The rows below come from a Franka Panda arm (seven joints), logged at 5 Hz.
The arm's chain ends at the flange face. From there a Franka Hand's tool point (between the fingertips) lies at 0.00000 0.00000 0.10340 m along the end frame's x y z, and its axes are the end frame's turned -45 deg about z.
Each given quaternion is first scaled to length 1.
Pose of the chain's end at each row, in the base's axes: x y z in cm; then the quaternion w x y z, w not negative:
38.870 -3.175 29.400 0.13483 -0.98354 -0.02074 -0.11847
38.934 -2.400 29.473 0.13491 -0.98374 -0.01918 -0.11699
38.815 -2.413 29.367 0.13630 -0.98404 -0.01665 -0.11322
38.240 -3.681 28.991 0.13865 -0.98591 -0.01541 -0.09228
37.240 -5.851 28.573 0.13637 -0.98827 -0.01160 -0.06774
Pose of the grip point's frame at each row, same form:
41.222 -0.382 19.726 0.07923 -0.90074 -0.39555 -0.16105
41.261 0.391 19.792 0.07987 -0.90152 -0.39418 -0.15971
41.072 0.400 19.676 0.08260 -0.90276 -0.39196 -0.15676
40.077 -0.825 19.225 0.09278 -0.90497 -0.39153 -0.13831
38.592 -3.048 18.712 0.10007 -0.90860 -0.38891 -0.11477

